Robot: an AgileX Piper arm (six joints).
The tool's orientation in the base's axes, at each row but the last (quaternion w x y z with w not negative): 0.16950 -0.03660 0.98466 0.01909; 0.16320 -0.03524 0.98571 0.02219; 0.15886 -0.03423 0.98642 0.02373; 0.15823 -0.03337 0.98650 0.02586; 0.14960 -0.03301 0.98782 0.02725; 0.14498 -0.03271 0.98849 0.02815; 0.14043 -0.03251 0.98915 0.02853; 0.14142 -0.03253 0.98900 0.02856
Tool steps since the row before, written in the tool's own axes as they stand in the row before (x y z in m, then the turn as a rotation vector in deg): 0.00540 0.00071 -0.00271 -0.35 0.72 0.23; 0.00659 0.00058 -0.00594 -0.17 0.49 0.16; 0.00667 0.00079 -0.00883 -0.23 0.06 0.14; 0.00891 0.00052 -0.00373 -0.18 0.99 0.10; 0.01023 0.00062 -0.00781 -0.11 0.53 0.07; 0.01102 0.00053 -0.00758 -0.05 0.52 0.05; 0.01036 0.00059 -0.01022 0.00 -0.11 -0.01; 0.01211 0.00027 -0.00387 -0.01 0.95 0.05
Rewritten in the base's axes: -0.00603 0.00022 0.00076 0.35 0.75 -0.08; -0.00817 -0.00016 0.00351 0.17 0.51 -0.08; -0.00913 -0.00012 0.00630 0.26 0.08 -0.06; -0.00964 -0.00023 0.00076 0.13 1.00 0.00; -0.01209 -0.00046 0.00443 0.09 0.54 -0.01; -0.01273 -0.00059 0.00409 0.02 0.52 -0.01; -0.01279 -0.00067 0.00693 0.01 -0.11 0.00; -0.01269 -0.00067 0.00031 -0.05 0.95 0.00
